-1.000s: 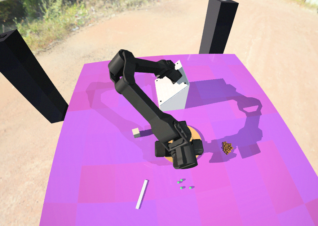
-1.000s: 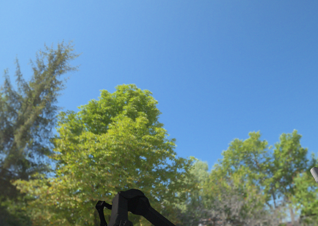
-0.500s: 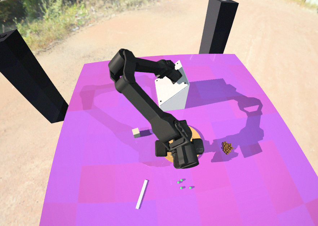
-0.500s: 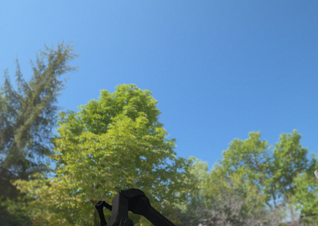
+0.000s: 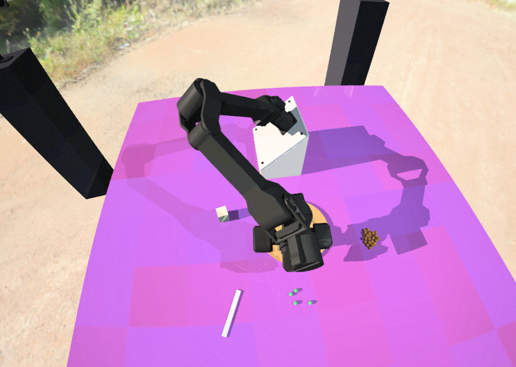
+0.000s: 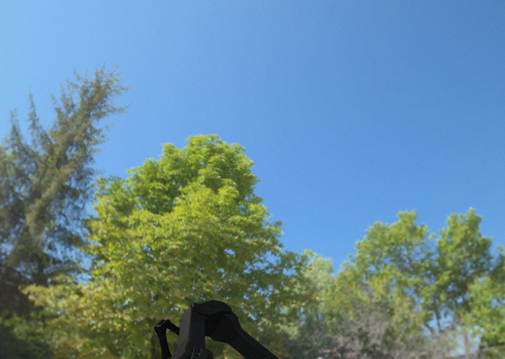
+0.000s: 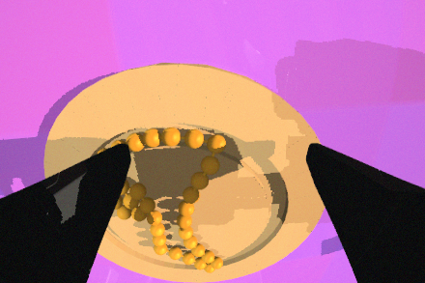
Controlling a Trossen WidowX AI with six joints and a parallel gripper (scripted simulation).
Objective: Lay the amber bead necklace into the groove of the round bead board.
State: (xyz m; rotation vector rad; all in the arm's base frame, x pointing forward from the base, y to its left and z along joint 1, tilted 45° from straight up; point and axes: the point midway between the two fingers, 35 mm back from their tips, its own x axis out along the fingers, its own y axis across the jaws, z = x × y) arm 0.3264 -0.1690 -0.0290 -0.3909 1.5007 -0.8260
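Now: gripper tip 50 mm past the round tan bead board, 40 mm to the right of it and 10 mm above it. Also, from my gripper tip: small cream cube 150 mm behind, 150 mm to the right; then white bar 120 mm ahead, 190 mm to the right, 20 mm below.
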